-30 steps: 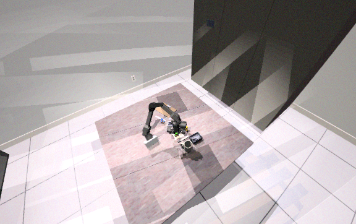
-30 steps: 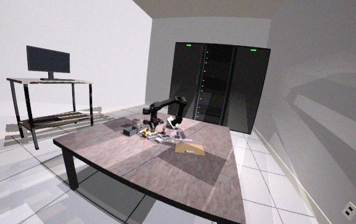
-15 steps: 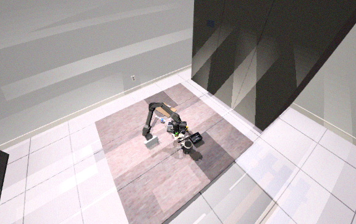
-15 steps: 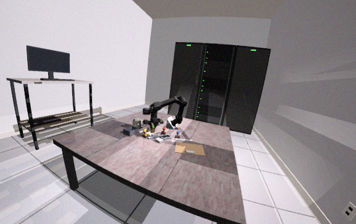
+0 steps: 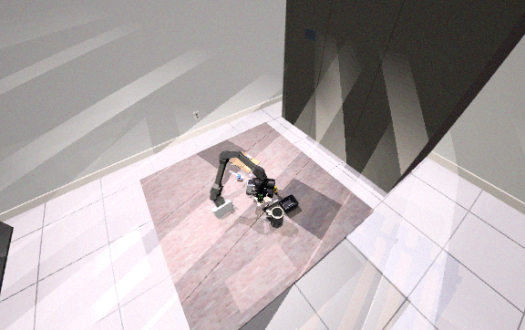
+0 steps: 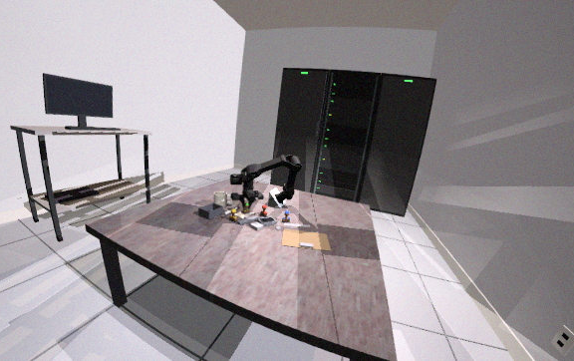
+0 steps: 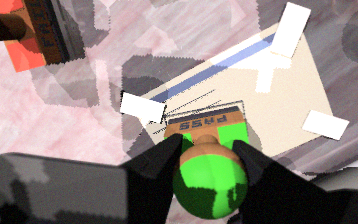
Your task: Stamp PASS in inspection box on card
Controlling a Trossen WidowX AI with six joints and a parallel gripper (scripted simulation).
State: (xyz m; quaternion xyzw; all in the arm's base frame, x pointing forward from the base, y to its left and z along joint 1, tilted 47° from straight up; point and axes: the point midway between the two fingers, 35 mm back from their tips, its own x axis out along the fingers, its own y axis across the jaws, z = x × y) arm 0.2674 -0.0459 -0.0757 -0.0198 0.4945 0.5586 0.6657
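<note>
My gripper tip is now right at the PASS stamp. The rest, counted from my gripper tip: white rod: 80 mm to the right, 20 mm ahead, 10 mm below; card: 30 mm below, 20 mm ahead; red-knobbed stamp: 100 mm to the left, 40 mm behind.
</note>
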